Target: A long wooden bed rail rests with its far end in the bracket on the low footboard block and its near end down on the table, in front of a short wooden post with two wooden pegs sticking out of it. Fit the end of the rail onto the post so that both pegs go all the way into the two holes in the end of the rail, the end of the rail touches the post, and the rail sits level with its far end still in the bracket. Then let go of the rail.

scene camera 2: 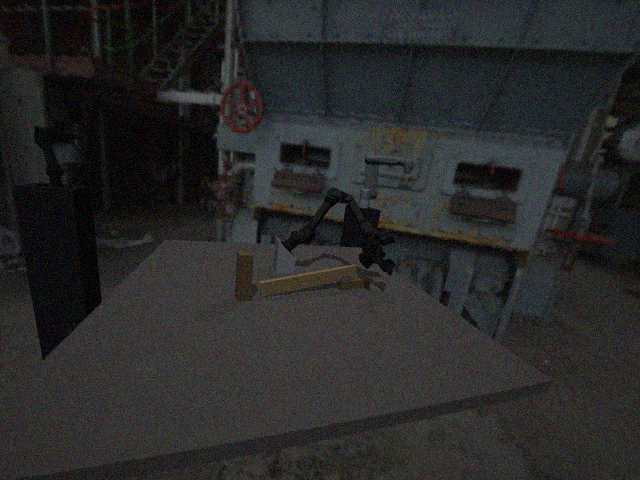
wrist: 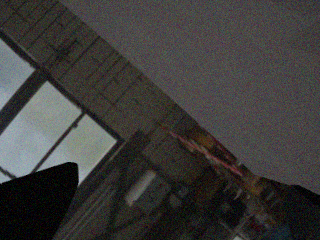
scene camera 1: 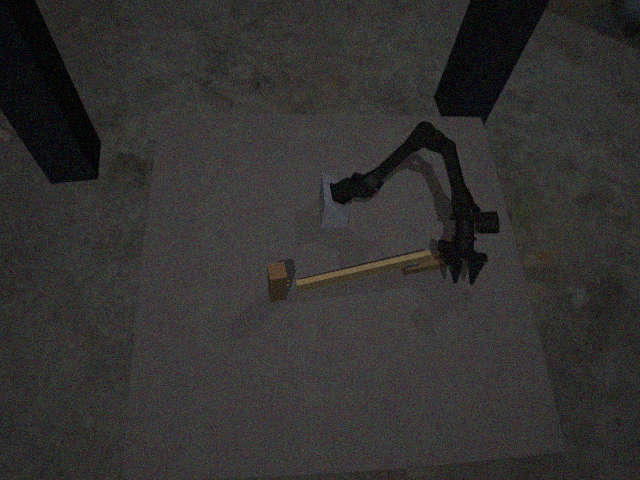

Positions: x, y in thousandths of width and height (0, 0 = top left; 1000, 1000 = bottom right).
A wooden bed rail shows in scene camera 2 (454, 591) and in scene camera 1 (626, 547); in the wrist view it is out of frame.
